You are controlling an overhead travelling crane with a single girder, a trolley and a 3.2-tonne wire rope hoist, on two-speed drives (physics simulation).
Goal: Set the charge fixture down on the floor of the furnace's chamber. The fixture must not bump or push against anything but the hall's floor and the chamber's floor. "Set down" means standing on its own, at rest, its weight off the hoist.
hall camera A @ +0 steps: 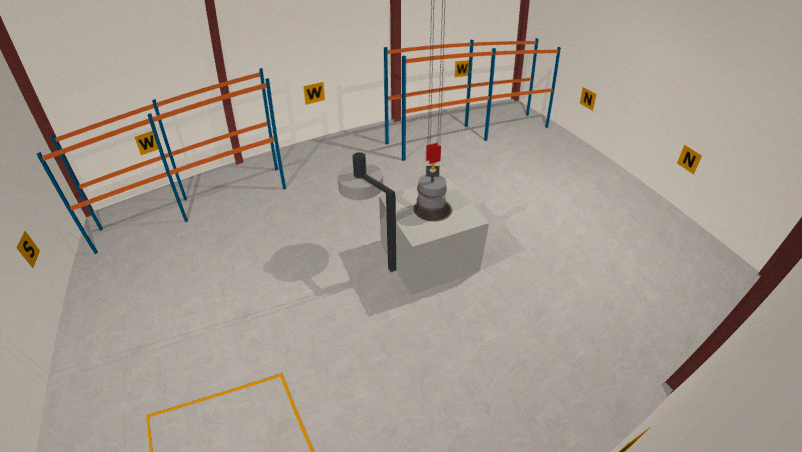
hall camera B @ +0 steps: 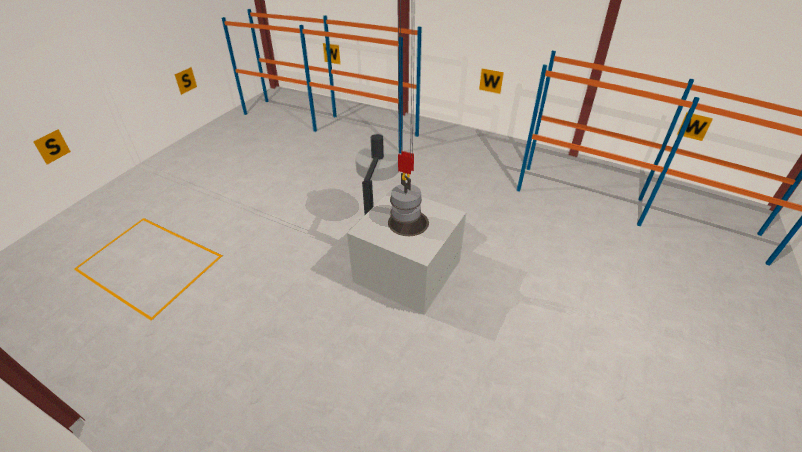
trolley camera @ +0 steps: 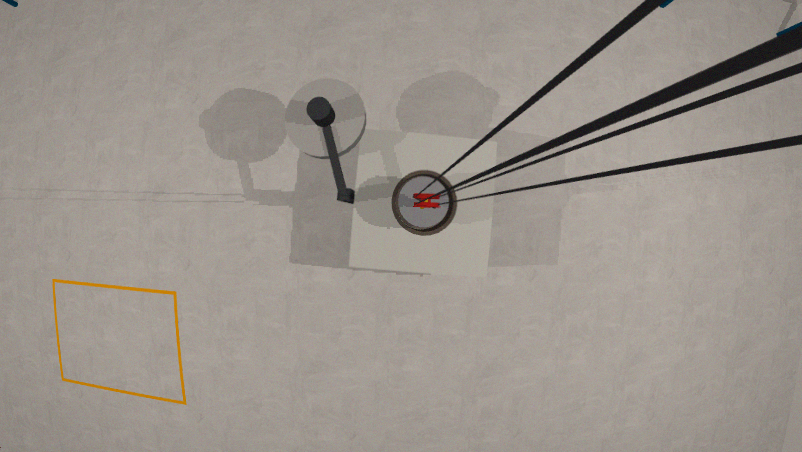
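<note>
The charge fixture [hall camera A: 431, 193] [hall camera B: 405, 204] [trolley camera: 414, 216] is a grey stepped cylinder, upright over the round chamber mouth of the pale furnace block [hall camera A: 449, 255] [hall camera B: 387, 263] [trolley camera: 426, 252]. In the trolley view its grey top lies inside the mouth's brown rim [trolley camera: 394, 202], with a narrow dark gap showing at the right. Its lower end overlaps the mouth in both hall views; how deep it reaches is hidden. My hook [hall camera A: 433, 167] [hall camera B: 405, 178], under the red hook block [hall camera A: 433, 152] [hall camera B: 406, 162] [trolley camera: 425, 196], holds the fixture's top fitting. The ropes look straight.
The furnace's round grey lid [hall camera A: 359, 188] [hall camera B: 375, 166] [trolley camera: 300, 131] hangs beside the block on a dark swing arm [hall camera A: 391, 235] [hall camera B: 367, 196] [trolley camera: 333, 162]. Blue and orange racks [hall camera A: 403, 112] [hall camera B: 306, 78] stand along the W wall. A yellow outlined square [hall camera A: 213, 395] [hall camera B: 182, 237] [trolley camera: 114, 286] marks the floor.
</note>
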